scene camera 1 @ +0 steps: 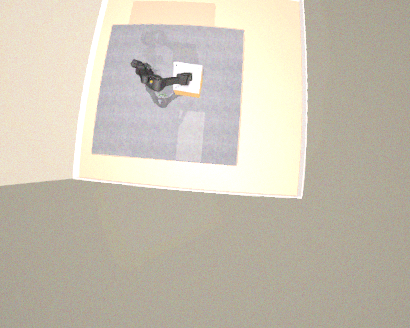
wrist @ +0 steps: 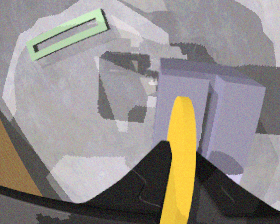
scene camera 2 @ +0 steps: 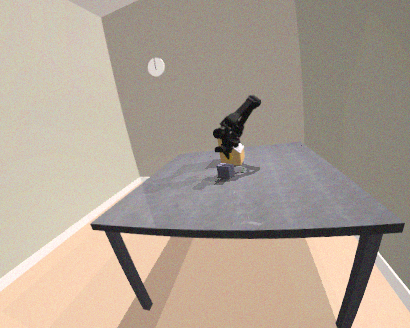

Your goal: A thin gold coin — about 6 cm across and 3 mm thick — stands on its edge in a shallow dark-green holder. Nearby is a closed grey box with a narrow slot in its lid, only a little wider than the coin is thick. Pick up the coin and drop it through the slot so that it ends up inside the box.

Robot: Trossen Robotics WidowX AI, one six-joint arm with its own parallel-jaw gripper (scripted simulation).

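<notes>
There is my gripper [wrist: 171, 151], and what it is holding is a gold coin.
</notes>
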